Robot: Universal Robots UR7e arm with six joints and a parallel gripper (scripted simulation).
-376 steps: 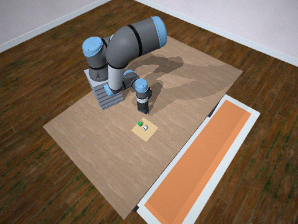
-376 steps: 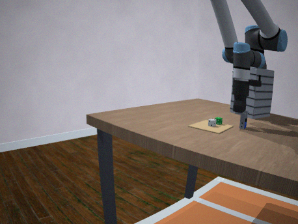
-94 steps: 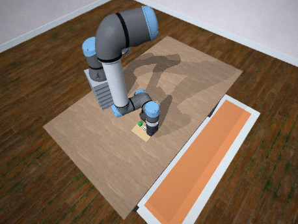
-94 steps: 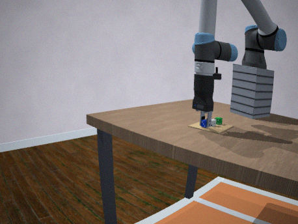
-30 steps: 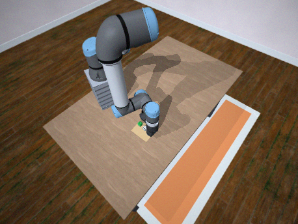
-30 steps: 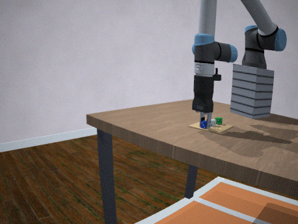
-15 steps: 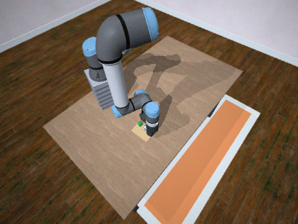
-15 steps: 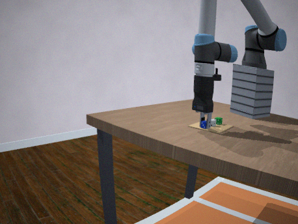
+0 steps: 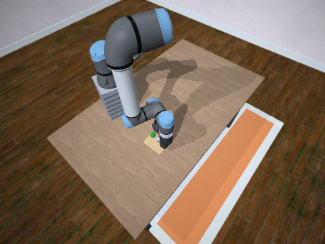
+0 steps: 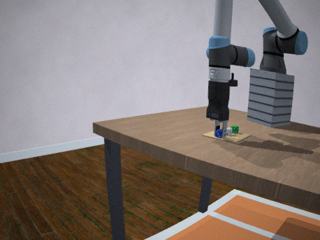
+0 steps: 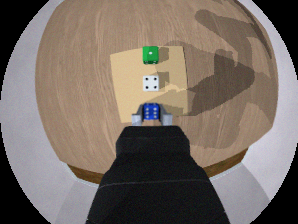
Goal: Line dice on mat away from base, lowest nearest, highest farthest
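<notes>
My hand is 10 mm above the blue die. The rest, counted from my hand: tan mat: 50 mm behind, 20 mm below, 10 mm to the left; green die: 100 mm behind, 10 mm to the left, 10 mm below; white die: 50 mm behind, 10 mm to the left, 10 mm below.
</notes>
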